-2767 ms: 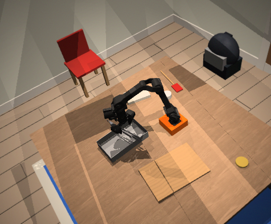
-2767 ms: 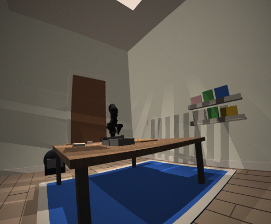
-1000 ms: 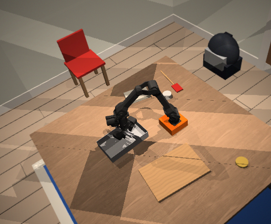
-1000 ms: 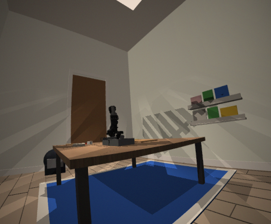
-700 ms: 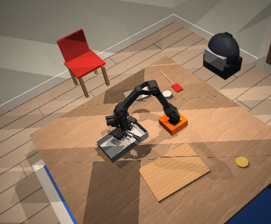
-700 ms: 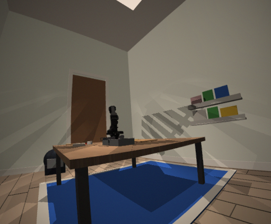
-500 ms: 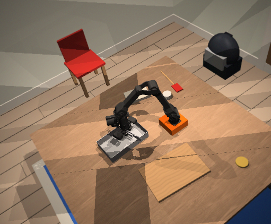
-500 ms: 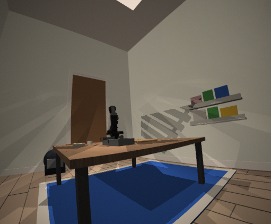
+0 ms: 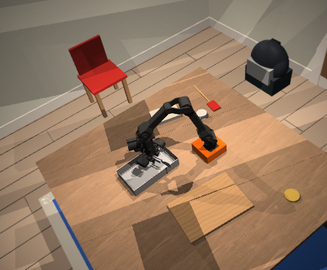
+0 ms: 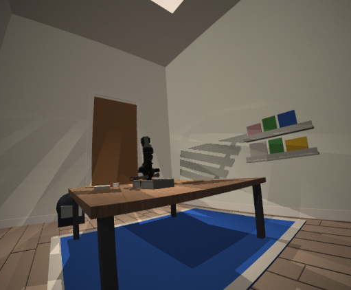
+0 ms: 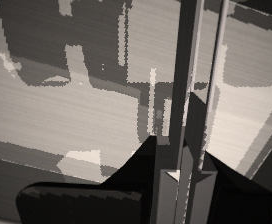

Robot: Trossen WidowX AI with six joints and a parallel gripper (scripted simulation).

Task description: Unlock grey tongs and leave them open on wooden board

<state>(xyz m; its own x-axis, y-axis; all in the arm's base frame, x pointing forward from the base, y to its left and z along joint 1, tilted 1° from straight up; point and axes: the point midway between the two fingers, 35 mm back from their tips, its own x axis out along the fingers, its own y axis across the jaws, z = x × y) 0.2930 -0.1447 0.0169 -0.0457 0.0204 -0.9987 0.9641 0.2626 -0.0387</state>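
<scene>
My gripper tip is now 50 mm short of the grey roasting tin and 10 mm above it. From my gripper tip the other things lie so: wooden board (390 mm to the left, 50 mm behind, 30 mm below); then pale flat block (280 mm to the right, 280 mm behind, 30 mm below); then white cylinder (440 mm behind, 100 mm to the right, 20 mm below).
</scene>
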